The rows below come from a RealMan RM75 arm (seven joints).
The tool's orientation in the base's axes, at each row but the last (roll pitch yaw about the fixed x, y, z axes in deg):
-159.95 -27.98 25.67
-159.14 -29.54 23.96
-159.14 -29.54 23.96
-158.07 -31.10 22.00
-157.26 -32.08 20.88
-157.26 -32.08 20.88
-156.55 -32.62 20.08
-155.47 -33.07 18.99
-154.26 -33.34 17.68
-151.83 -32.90 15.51
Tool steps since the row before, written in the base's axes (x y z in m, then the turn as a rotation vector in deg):
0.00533 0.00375 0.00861 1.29 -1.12 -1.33
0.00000 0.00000 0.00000 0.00 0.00 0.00
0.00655 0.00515 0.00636 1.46 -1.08 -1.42
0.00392 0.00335 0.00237 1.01 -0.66 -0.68
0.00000 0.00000 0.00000 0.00 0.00 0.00
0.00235 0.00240 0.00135 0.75 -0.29 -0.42
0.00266 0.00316 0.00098 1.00 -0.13 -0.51
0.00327 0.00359 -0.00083 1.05 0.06 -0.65
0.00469 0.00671 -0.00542 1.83 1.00 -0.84
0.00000 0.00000 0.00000 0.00 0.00 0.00
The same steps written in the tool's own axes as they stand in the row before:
0.00972 -0.00258 -0.00394 -0.03 1.98 0.86
0.00000 0.00000 0.00000 0.00 0.00 0.00
0.01016 -0.00246 -0.00072 0.08 2.07 1.00
0.00541 -0.00133 0.00107 0.24 1.27 0.50
0.00000 0.00000 0.00000 0.00 0.00 0.00
0.00330 -0.00111 0.00098 0.28 0.76 0.41
0.00355 -0.00144 0.00183 0.48 0.79 0.65
0.00312 -0.00087 0.00372 0.49 0.71 0.88
0.00246 -0.00096 0.00946 1.25 0.44 1.82
0.00000 0.00000 0.00000 0.00 0.00 0.00

